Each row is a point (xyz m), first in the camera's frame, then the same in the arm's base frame.
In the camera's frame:
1: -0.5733 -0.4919 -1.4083
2: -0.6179 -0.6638 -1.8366
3: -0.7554 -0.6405 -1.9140
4: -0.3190 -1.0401 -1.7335
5: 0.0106 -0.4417 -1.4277
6: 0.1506 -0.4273 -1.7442
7: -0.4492 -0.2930 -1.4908
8: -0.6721 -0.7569 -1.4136
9: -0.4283 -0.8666 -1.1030
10: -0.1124 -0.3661 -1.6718
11: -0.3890 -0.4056 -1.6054
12: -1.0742 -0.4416 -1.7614
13: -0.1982 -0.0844 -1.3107
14: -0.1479 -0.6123 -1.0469
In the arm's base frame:
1: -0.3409 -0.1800 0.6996
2: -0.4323 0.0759 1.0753
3: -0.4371 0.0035 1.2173
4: -0.7133 0.3845 0.8158
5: -0.1141 0.2598 0.3850
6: 0.0026 0.5308 0.5664
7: -0.1018 -0.1121 0.6998
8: -0.6171 -0.1581 0.7565
9: -0.7058 -0.0978 0.3610
10: -0.0336 0.2688 0.6568
11: -0.1667 0.0355 0.7585
12: -0.3770 -0.3934 1.2752
13: 0.1340 -0.0905 0.4119
14: -0.3945 -0.0039 0.1591

